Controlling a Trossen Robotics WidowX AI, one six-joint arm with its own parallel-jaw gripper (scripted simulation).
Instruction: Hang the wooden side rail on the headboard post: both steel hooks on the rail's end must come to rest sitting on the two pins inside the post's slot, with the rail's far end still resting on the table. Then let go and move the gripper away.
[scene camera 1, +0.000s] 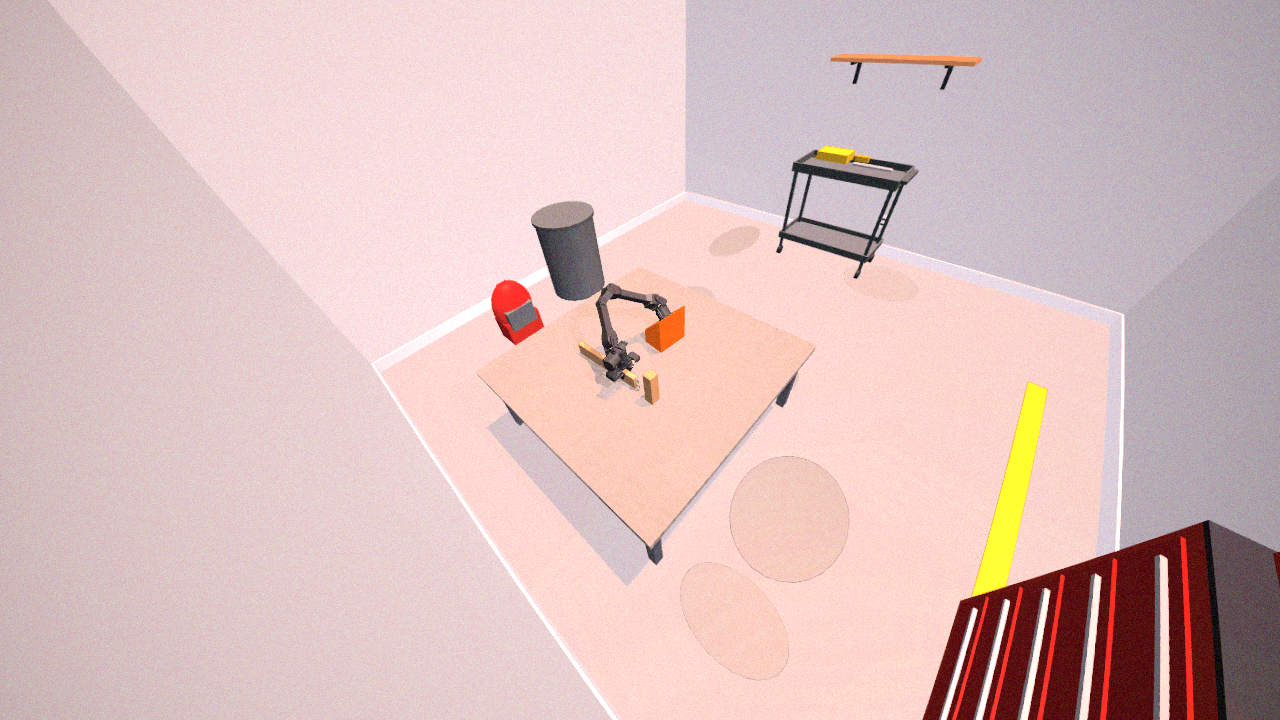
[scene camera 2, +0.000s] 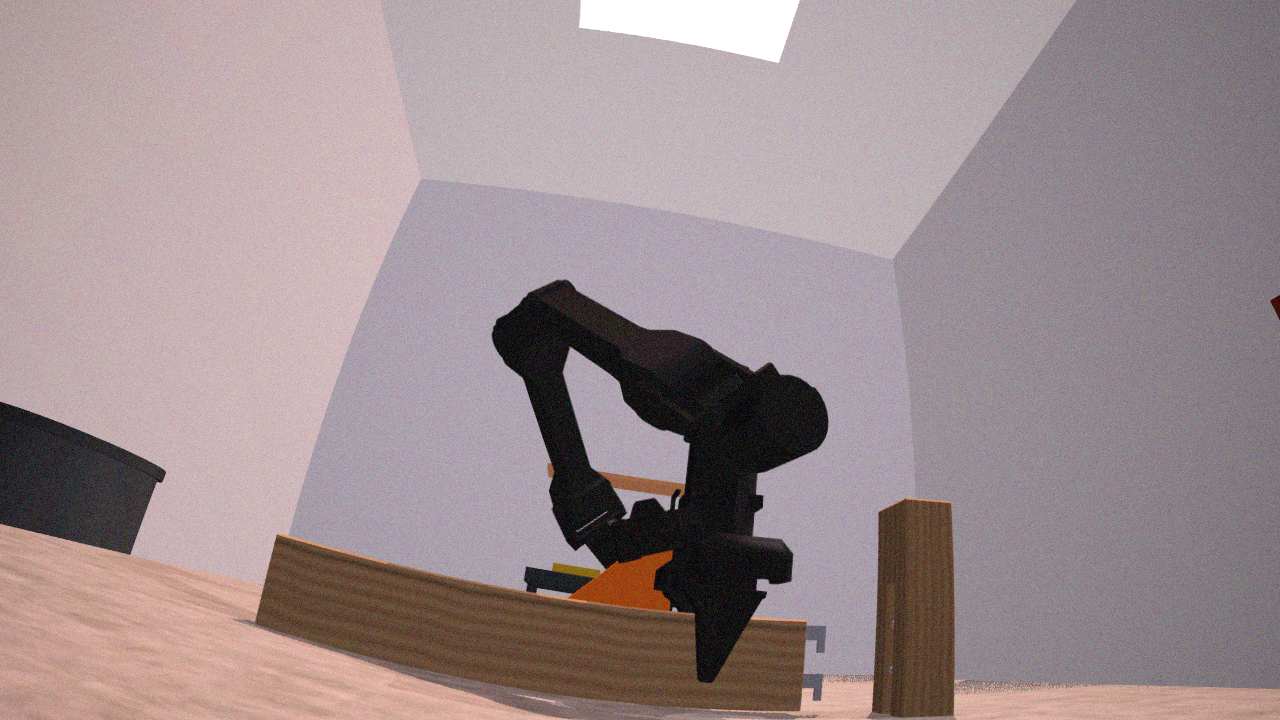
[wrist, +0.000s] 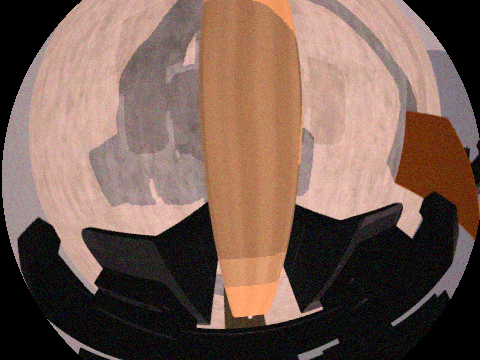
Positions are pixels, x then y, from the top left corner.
Labels:
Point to a wooden side rail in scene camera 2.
562, 646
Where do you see a wooden side rail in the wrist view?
At 250, 93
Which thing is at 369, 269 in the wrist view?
My gripper.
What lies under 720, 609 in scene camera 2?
My gripper.

